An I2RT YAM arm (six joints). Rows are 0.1 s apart.
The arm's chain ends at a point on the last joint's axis. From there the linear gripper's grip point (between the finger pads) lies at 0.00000 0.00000 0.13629 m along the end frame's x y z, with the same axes.
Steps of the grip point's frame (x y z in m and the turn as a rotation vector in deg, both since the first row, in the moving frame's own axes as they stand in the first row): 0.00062, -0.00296, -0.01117, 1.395, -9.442, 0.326; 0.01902, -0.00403, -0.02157, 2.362, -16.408, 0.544; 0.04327, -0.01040, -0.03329, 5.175, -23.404, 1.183; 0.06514, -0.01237, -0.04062, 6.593, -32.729, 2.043; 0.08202, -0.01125, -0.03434, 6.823, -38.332, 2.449; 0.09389, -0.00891, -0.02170, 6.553, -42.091, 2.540
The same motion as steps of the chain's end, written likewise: 0.02297, 0.00041, -0.00928, 1.395, -9.442, 0.326; 0.05748, 0.00169, -0.01591, 2.362, -16.408, 0.544; 0.09720, 0.00212, -0.02154, 5.175, -23.404, 1.183; 0.13837, 0.00379, -0.01813, 6.593, -32.729, 2.043; 0.16598, 0.00563, -0.00407, 6.823, -38.332, 2.449; 0.18468, 0.00739, 0.01426, 6.553, -42.091, 2.540
